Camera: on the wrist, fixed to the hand. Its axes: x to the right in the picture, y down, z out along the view.
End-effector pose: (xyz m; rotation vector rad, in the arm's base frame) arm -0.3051 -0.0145 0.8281 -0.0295 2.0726 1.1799
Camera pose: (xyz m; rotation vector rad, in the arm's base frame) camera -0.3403 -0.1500 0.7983 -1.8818 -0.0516 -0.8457
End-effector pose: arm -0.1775 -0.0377 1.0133 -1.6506 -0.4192 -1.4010
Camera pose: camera -0.3105 -0.0810 1.0437 -0.2790 1.6206 0.9937
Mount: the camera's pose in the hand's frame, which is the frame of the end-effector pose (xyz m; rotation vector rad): 0.0002 -0.0875 -0.1133 -0.0278 -0.1817 -3.0971
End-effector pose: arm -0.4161 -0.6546 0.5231 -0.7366 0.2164 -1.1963
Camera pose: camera -0.5421 -0.7152 0.4924 0.3453 0.8949 1.7817
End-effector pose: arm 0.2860 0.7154 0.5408 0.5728 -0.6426 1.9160
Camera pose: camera 0.3533 0.8217 0.4724 0.6714 0.4198 -1.0719
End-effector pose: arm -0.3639 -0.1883 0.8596 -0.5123 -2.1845 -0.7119
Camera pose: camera -0.3511 -0.3268 0.8936 -2.1822 0.6227 1.0085
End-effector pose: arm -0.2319 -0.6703 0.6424 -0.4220 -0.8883 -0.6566
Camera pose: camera -0.2265 -0.8010 0.5842 -1.0215 0.6641 2.1741
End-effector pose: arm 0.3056 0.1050 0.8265 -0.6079 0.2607 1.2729
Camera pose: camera 0.4048 0.0274 0.7585 -0.2254 -0.7531 -1.6761
